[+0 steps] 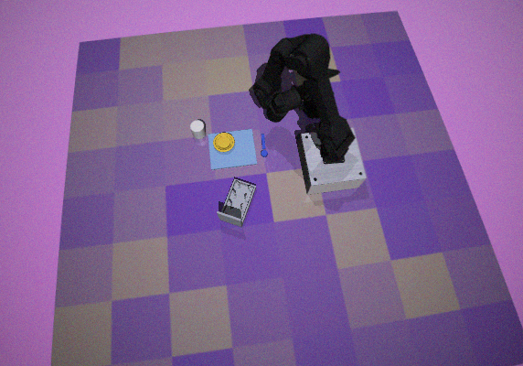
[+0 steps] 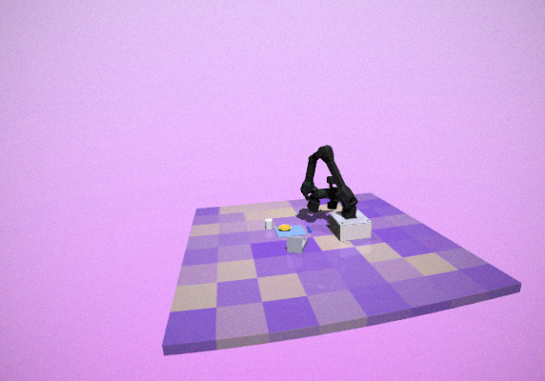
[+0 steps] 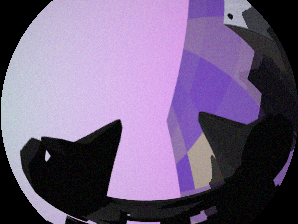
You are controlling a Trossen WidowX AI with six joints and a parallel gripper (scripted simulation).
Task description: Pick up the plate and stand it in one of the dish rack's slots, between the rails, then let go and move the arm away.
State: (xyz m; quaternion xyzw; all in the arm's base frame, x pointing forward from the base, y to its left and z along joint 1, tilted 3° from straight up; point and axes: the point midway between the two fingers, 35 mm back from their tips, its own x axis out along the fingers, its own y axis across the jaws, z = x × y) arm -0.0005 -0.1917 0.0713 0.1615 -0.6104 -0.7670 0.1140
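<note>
Now: the yellow plate 360 mm ahead of my gripper tip, 100 mm to the left of it and 150 mm below it. The rest, counted from my gripper tip: grey dish rack: 330 mm ahead, 300 mm to the left, 150 mm below; then blue spoon: 230 mm ahead, 120 mm to the left, 170 mm below; then white cup: 440 mm ahead, 40 mm to the left, 140 mm below.
</note>
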